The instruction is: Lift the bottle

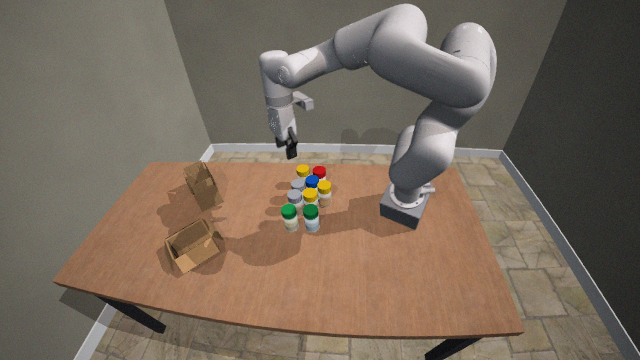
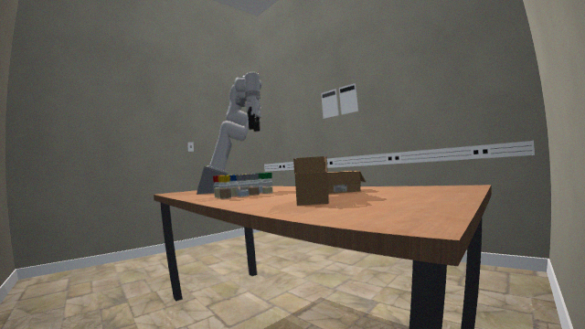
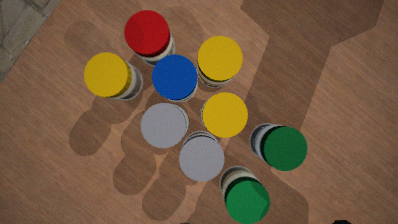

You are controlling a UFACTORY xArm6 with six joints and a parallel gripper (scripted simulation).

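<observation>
My hand is 290 mm above the yellow-capped bottle, 100 mm past it and 90 mm to the left of it. Also, from my hand: grey-capped bottle 290 mm below, 90 mm to the right; then green-capped bottle 290 mm below, 50 mm to the left, 10 mm ahead; then cardboard box 440 mm ahead, 270 mm below, 80 mm to the right.
</observation>
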